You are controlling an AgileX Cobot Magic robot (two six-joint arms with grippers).
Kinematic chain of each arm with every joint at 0, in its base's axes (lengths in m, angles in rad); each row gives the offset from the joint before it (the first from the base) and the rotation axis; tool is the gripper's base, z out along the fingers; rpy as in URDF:
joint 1: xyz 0 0 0.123 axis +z
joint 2: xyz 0 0 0 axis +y
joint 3: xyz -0.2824 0 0.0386 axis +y
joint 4: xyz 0.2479 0 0.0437 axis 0.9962 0 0.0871
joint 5: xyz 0 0 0 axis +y
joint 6: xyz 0.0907 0 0.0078 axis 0.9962 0 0.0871
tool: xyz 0 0 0 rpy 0 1.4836 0
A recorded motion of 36 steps. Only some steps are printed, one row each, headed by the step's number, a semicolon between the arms.
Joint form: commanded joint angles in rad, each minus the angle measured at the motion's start. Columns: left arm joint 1, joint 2, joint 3, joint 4, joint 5, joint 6; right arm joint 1, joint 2, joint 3, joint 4, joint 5, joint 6.
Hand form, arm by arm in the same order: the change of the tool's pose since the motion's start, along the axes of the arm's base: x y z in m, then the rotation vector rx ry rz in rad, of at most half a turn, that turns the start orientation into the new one. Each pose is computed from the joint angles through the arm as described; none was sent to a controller.
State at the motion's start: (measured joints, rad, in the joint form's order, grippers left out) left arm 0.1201 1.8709 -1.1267 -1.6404 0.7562 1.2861; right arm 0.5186 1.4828 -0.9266 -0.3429 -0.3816 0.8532
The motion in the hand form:
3: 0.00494 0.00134 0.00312 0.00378 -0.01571 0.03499; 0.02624 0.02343 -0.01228 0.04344 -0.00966 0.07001
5: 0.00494 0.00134 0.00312 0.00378 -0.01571 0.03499; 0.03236 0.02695 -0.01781 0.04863 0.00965 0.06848
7: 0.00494 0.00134 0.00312 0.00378 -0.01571 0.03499; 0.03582 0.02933 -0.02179 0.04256 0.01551 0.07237
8: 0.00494 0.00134 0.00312 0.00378 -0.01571 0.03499; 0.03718 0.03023 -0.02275 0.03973 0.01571 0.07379
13: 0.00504 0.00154 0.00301 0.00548 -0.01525 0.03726; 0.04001 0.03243 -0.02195 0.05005 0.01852 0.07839
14: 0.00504 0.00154 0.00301 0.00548 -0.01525 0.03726; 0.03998 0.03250 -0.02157 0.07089 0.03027 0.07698
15: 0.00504 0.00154 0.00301 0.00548 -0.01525 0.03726; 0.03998 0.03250 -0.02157 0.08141 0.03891 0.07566
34: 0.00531 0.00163 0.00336 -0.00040 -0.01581 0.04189; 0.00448 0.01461 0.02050 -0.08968 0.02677 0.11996
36: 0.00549 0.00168 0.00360 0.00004 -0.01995 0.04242; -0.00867 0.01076 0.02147 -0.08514 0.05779 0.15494
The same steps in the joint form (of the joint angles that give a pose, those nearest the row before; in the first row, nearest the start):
3: -0.0039 0.0026 -0.0150 -0.0290 -0.0317 0.0094; 0.0029 0.1406 -0.0943 -0.0904 -0.0990 0.0964
5: -0.0039 0.0026 -0.0150 -0.0290 -0.0317 0.0094; 0.0029 0.1708 -0.1125 -0.0904 -0.0990 0.1103
7: -0.0039 0.0026 -0.0150 -0.0290 -0.0317 0.0094; 0.0029 0.1898 -0.1227 -0.0977 -0.1007 0.1137
8: -0.0039 0.0026 -0.0150 -0.0290 -0.0317 0.0094; 0.0029 0.1964 -0.1278 -0.1006 -0.1007 0.1137
13: -0.0039 0.0025 -0.0150 -0.0289 -0.0346 0.0093; 0.0029 0.2074 -0.1440 -0.1121 -0.1023 0.1342
14: -0.0039 0.0025 -0.0150 -0.0289 -0.0346 0.0093; 0.0029 0.2074 -0.1440 -0.1102 -0.1064 0.1562
15: -0.0039 0.0025 -0.0150 -0.0289 -0.0346 0.0093; 0.0029 0.2074 -0.1440 -0.1102 -0.1064 0.1699
34: -0.0039 0.0026 -0.0150 -0.0365 -0.0346 0.0094; 0.0029 0.0164 -0.1328 -0.6273 0.0995 0.5489
36: -0.0039 0.0026 -0.0150 -0.0415 -0.0346 0.0157; 0.0029 -0.0283 -0.0976 -0.7905 0.0845 0.7258

